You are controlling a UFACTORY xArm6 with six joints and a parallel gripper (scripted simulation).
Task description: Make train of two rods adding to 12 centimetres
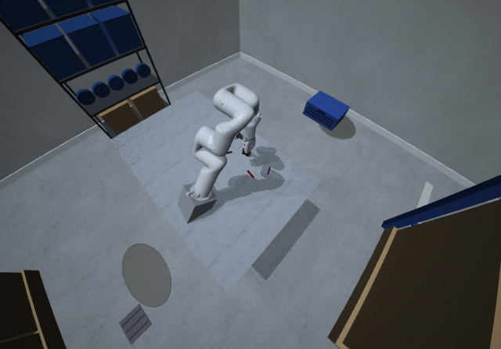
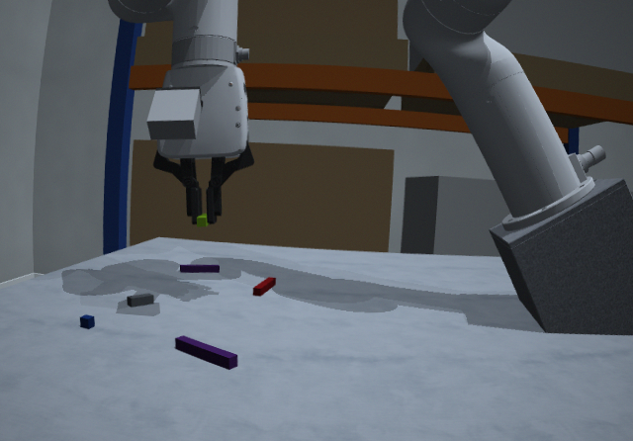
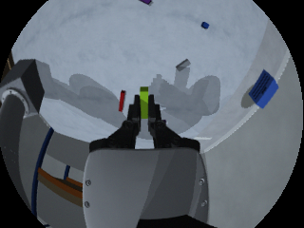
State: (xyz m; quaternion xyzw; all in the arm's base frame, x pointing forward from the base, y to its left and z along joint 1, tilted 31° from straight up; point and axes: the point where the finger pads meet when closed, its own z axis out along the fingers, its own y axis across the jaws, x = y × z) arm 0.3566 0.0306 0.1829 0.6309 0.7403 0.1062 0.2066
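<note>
Right now my hand is 60 mm past the red rod, 90 mm to the left of it and 110 mm above it. From my hand the other things lie so: small blue rod (80 mm ahead, 130 mm to the left, 110 mm below); then grey rod (60 mm ahead, 40 mm to the left, 110 mm below); then lime rod (20 mm below).
</note>
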